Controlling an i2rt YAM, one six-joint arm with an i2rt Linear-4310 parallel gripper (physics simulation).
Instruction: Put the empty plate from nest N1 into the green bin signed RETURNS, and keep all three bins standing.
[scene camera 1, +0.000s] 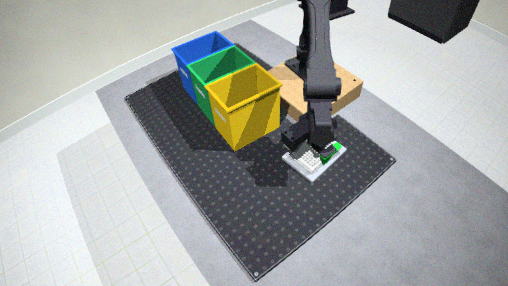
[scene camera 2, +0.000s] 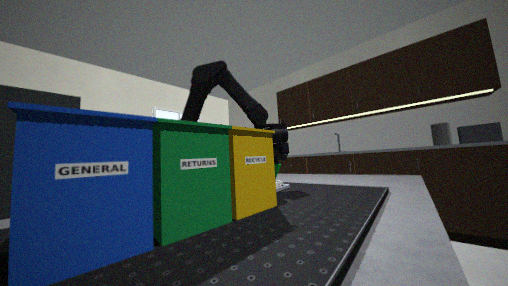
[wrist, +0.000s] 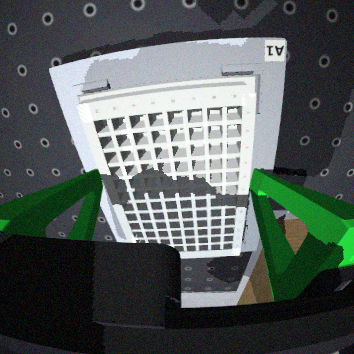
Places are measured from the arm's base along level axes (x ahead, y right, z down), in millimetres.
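Pixels of known places: gripper, fingertip midpoint: (scene camera 1: 313, 153) (wrist: 175, 177).
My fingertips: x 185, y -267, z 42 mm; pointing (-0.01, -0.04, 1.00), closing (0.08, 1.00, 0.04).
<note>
Ahead of a thing's pixels: the offset from my fingertips to its middle. Level surfaces: height alone.
The plate {dx -7, dy +2, dz -5 mm} (scene camera 1: 309, 160) (wrist: 170, 102), white with a grid of square wells, lies flat in a light grey nest {dx -7, dy +2, dz +7 mm} (scene camera 1: 312, 176) (wrist: 185, 57) with a corner label reading A1. No N1 sign shows. My gripper (scene camera 1: 313, 154) (wrist: 175, 177) is open, its green fingers on either side of the plate's long edges; whether they touch it I cannot tell. The green bin {dx +110, dy +340, dz -76 mm} (scene camera 1: 201, 97) (scene camera 2: 195, 200) signed RETURNS stands upright between the blue GENERAL bin {dx +116, dy +470, dz -76 mm} (scene camera 1: 181, 67) (scene camera 2: 90, 215) and the yellow RECYCLE bin {dx +105, dy +210, dz -76 mm} (scene camera 1: 257, 120) (scene camera 2: 254, 187), both also upright.
The three bins stand in a close row, the yellow one nearest the nest. A wooden block (scene camera 1: 349, 91) lies beside the arm, behind the nest. A dark dotted mat {dz +14 mm} (scene camera 1: 260, 230) (scene camera 2: 250, 260) lies under the bins and nest. Kitchen cabinets (scene camera 2: 390, 75) are in the background.
</note>
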